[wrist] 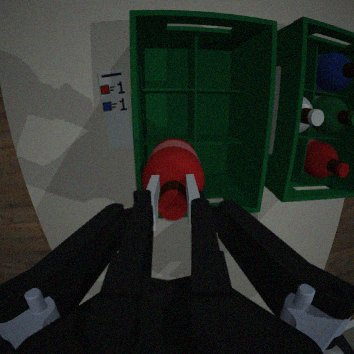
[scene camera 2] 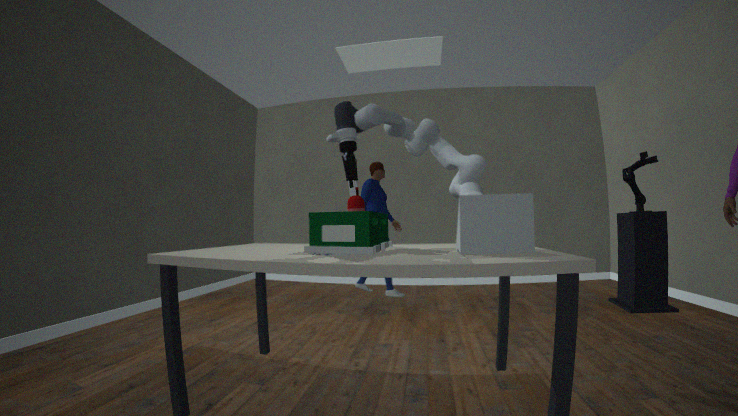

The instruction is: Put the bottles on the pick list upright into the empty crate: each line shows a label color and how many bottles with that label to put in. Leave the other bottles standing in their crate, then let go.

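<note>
My gripper is shut on the neck of a red bottle. The bottle is roughly upright, over the near left corner of the empty crate, with its shoulder above the green crate in the scene view. Its base is hidden. The other compartments that show in the empty crate hold no bottles. The pick list reads red 1, blue 1. The other crate at the right holds a blue bottle, a white bottle, a green bottle and a red bottle.
The crates stand on a pale table. The white block under the arm's base stands at the table's right. Behind the table is a person in blue. A dark pedestal with a small black arm stands at the right.
</note>
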